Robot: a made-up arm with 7 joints. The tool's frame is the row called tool.
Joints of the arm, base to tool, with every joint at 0 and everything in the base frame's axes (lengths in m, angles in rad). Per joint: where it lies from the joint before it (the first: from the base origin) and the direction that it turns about. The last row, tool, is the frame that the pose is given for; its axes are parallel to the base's.
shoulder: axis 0 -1 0 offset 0 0.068 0
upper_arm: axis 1 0 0 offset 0 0.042 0
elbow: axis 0 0 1 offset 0 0 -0.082
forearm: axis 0 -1 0 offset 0 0 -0.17
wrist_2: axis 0 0 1 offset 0 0 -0.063
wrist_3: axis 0 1 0 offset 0 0 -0.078
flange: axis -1 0 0 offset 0 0 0
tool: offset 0 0 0
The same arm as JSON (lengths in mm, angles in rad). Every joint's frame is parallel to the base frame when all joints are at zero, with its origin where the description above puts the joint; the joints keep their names.
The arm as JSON. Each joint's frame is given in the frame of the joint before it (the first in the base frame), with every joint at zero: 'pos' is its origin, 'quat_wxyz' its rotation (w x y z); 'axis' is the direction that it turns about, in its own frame. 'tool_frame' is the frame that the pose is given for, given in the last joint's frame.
{"length_unit": "mm", "angle_unit": "rad", "joints": [
  {"joint": "shoulder", "pos": [0.0, 68.0, 0.0], "quat_wxyz": [1.0, 0.0, 0.0, 0.0], "axis": [0.0, -1.0, 0.0]},
  {"joint": "upper_arm", "pos": [0.0, 42.0, 0.0], "quat_wxyz": [1.0, 0.0, 0.0, 0.0], "axis": [1.0, 0.0, 0.0]},
  {"joint": "elbow", "pos": [0.0, 0.0, -82.0], "quat_wxyz": [1.0, 0.0, 0.0, 0.0], "axis": [0.0, 0.0, 1.0]},
  {"joint": "forearm", "pos": [0.0, 0.0, -170.0], "quat_wxyz": [1.0, 0.0, 0.0, 0.0], "axis": [0.0, -1.0, 0.0]},
  {"joint": "wrist_2", "pos": [0.0, 0.0, -63.0], "quat_wxyz": [1.0, 0.0, 0.0, 0.0], "axis": [0.0, 0.0, 1.0]},
  {"joint": "wrist_3", "pos": [0.0, 0.0, -78.0], "quat_wxyz": [1.0, 0.0, 0.0, 0.0], "axis": [0.0, 1.0, 0.0]},
  {"joint": "flange", "pos": [0.0, 0.0, 0.0], "quat_wxyz": [1.0, 0.0, 0.0, 0.0], "axis": [-1.0, 0.0, 0.0]}
], "tool_frame": {"pos": [0.0, 0.0, 0.0], "quat_wxyz": [1.0, 0.0, 0.0, 0.0]}}

